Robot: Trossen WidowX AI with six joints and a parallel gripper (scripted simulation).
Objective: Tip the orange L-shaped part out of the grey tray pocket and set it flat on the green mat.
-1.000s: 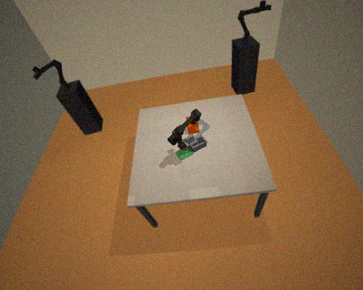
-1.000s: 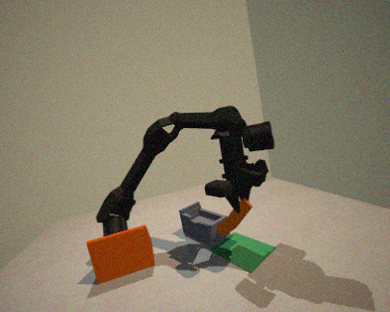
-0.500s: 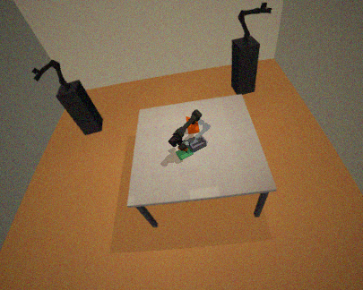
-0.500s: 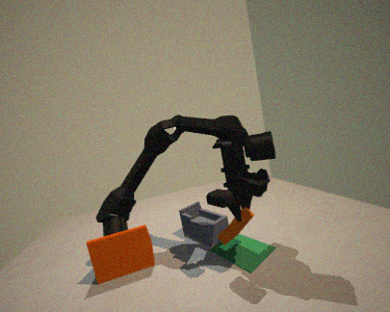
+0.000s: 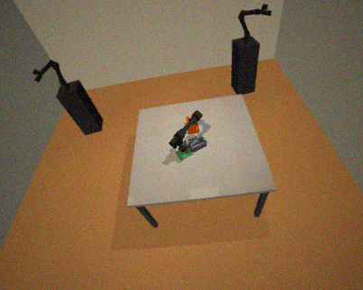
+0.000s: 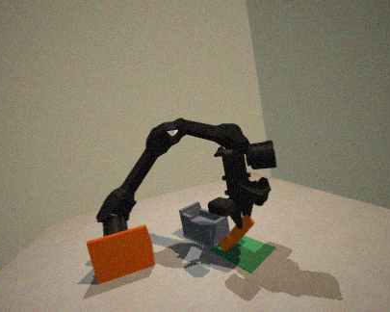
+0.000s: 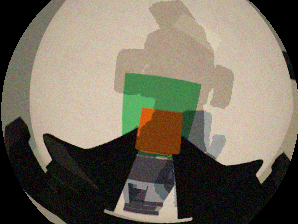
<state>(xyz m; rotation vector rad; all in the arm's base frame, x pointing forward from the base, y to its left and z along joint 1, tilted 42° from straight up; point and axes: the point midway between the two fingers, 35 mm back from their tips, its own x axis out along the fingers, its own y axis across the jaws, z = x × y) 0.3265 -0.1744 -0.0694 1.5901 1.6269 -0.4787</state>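
The orange L-shaped part lies 30 mm below my gripper tip, 20 mm to the left of it and 20 mm behind it. Round my gripper tip: green mat 90 mm below, 20 mm to the left, 10 mm behind.
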